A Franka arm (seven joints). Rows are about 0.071 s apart.
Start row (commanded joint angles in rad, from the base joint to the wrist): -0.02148, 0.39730, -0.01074, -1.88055, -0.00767, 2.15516, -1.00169
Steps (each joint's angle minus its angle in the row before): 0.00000, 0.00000, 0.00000, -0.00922, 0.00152, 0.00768, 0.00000; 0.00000, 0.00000, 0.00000, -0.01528, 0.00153, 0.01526, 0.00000; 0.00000, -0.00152, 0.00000, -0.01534, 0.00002, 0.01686, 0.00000; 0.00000, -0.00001, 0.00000, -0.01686, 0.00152, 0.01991, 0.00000; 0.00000, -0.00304, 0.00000, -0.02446, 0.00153, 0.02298, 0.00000; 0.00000, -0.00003, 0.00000, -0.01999, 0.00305, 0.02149, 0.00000; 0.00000, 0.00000, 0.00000, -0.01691, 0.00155, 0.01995, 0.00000
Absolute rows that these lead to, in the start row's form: -0.02148, 0.39730, -0.01074, -1.88977, -0.00615, 2.16284, -1.00169; -0.02148, 0.39730, -0.01074, -1.90505, -0.00462, 2.17810, -1.00169; -0.02148, 0.39578, -0.01074, -1.92039, -0.00460, 2.19496, -1.00169; -0.02148, 0.39577, -0.01074, -1.93725, -0.00308, 2.21487, -1.00169; -0.02148, 0.39273, -0.01074, -1.96171, -0.00155, 2.23785, -1.00169; -0.02148, 0.39270, -0.01074, -1.98170, 0.00150, 2.25934, -1.00169; -0.02148, 0.39270, -0.01074, -1.99861, 0.00305, 2.27929, -1.00169
